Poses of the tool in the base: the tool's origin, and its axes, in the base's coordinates. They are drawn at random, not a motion.
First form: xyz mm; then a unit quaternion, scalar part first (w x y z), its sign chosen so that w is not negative.
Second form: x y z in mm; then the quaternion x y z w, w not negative. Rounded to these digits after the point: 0 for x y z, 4 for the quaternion.
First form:
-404 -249 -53 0.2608 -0.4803 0.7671 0.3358
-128 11 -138 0.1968 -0.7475 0.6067 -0.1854
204 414 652 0.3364 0.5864 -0.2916 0.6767
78 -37 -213 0.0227 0.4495 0.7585 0.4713
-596 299 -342 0.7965 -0.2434 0.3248 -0.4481
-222 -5 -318 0.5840 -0.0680 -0.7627 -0.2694
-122 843 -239 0.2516 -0.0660 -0.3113 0.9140
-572 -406 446 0.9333 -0.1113 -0.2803 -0.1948
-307 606 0 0.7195 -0.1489 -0.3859 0.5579
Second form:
-404 -249 -53 -0.4803 0.7671 0.3358 0.2608
-128 11 -138 -0.7475 0.6067 -0.1854 0.1968
204 414 652 0.5864 -0.2916 0.6767 0.3364
78 -37 -213 0.4495 0.7585 0.4713 0.0227
-596 299 -342 -0.2434 0.3248 -0.4481 0.7965
-222 -5 -318 -0.0680 -0.7627 -0.2694 0.5840
-122 843 -239 -0.0660 -0.3113 0.9140 0.2516
-572 -406 446 -0.1113 -0.2803 -0.1948 0.9333
-307 606 0 -0.1489 -0.3859 0.5579 0.7195

